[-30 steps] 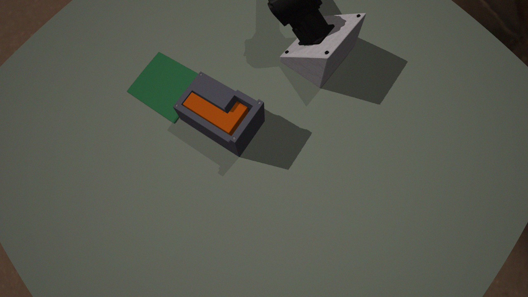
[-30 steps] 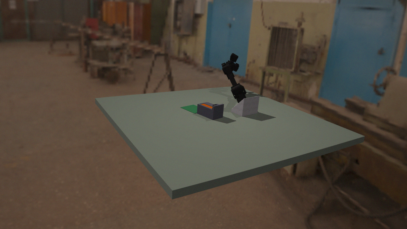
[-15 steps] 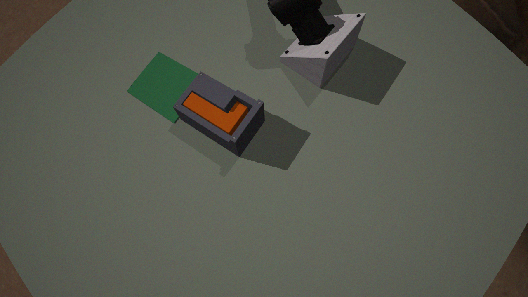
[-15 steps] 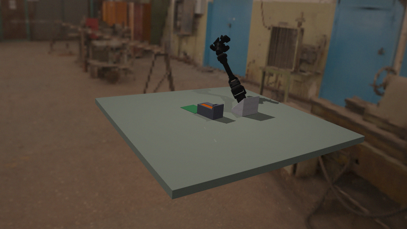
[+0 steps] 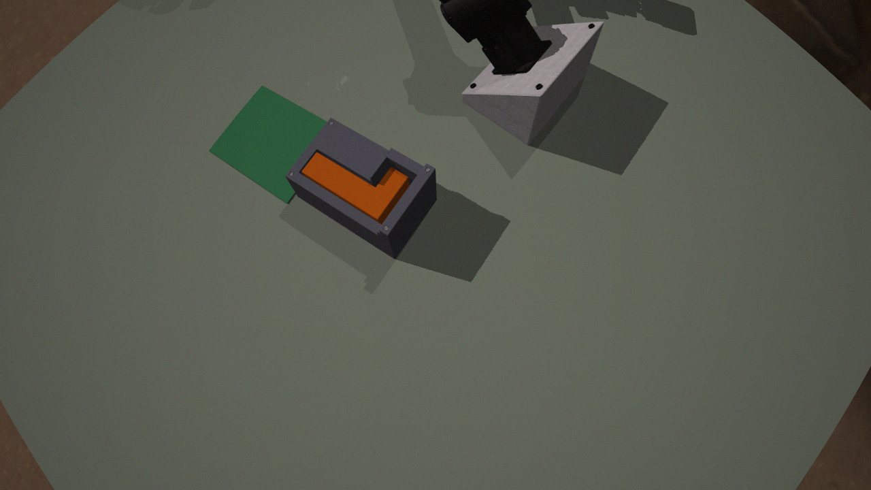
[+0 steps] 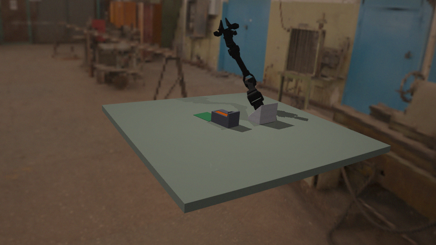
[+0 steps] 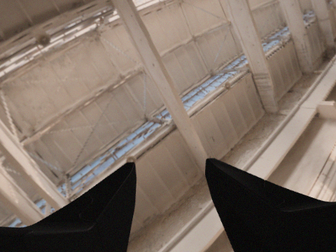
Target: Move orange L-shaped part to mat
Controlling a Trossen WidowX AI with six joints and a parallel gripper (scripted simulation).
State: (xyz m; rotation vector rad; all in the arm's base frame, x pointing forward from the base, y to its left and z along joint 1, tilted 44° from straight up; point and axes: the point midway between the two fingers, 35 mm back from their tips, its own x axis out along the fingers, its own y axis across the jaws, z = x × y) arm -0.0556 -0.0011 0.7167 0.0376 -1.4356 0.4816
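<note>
The orange L-shaped part lies 320 mm ahead of my gripper tip, 460 mm to the left of it and 560 mm below it. The rest, counted from my gripper tip: green mat (330 mm ahead, 300 mm to the left, 620 mm below).
</note>
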